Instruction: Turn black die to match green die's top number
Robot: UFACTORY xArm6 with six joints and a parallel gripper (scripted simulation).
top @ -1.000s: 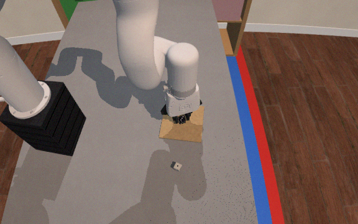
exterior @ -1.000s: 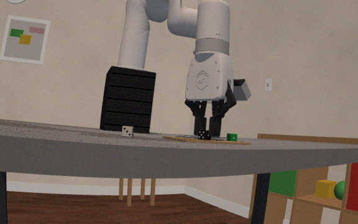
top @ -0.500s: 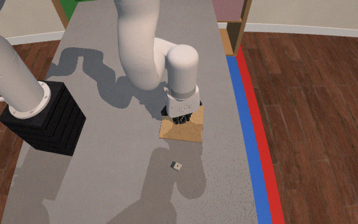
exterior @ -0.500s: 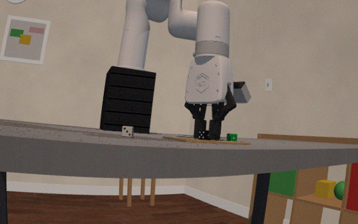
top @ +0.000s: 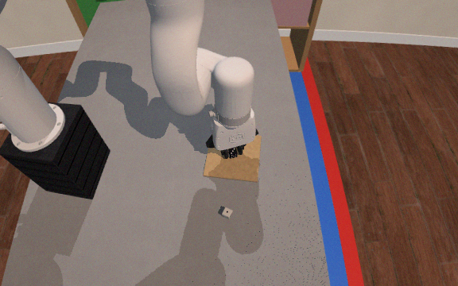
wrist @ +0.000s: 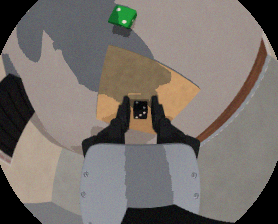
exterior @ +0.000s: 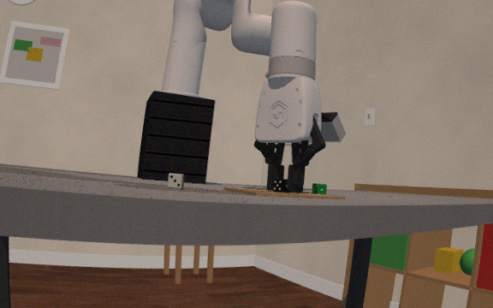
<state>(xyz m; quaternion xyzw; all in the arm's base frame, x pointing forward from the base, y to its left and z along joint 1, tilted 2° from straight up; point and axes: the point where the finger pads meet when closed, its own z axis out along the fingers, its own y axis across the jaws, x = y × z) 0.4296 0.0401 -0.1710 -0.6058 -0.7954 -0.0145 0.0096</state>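
Right now the black die is 10 mm to the right of my hand and 10 mm below it. Also, from my hand: tan mat (10 mm to the right, 20 mm below); green die (40 mm behind, 110 mm to the left, 20 mm below); white die (20 mm behind, 170 mm to the right, 20 mm below).
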